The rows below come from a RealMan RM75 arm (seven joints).
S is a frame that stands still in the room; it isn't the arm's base.
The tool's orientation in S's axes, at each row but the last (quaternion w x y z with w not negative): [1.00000, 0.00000, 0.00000, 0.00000]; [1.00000, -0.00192, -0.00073, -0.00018]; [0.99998, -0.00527, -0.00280, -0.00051]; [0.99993, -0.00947, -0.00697, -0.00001]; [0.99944, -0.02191, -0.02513, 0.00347]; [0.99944, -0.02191, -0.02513, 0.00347]
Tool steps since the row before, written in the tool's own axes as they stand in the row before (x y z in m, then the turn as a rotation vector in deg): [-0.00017, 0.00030, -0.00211, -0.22, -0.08, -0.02]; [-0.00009, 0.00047, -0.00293, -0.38, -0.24, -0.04]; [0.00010, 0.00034, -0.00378, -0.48, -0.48, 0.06]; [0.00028, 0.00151, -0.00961, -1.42, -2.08, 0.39]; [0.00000, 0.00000, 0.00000, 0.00, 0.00, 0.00]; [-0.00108, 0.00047, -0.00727, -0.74, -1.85, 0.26]
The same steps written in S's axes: [-0.00017, 0.00030, -0.00211, -0.22, -0.08, -0.02]; [-0.00009, 0.00046, -0.00293, -0.38, -0.24, -0.04]; [0.00012, 0.00030, -0.00378, -0.48, -0.48, 0.06]; [0.00041, 0.00133, -0.00963, -1.43, -2.07, 0.41]; [0.00000, 0.00000, 0.00000, 0.00, 0.00, 0.00]; [-0.00072, 0.00014, -0.00733, -0.74, -1.84, 0.30]
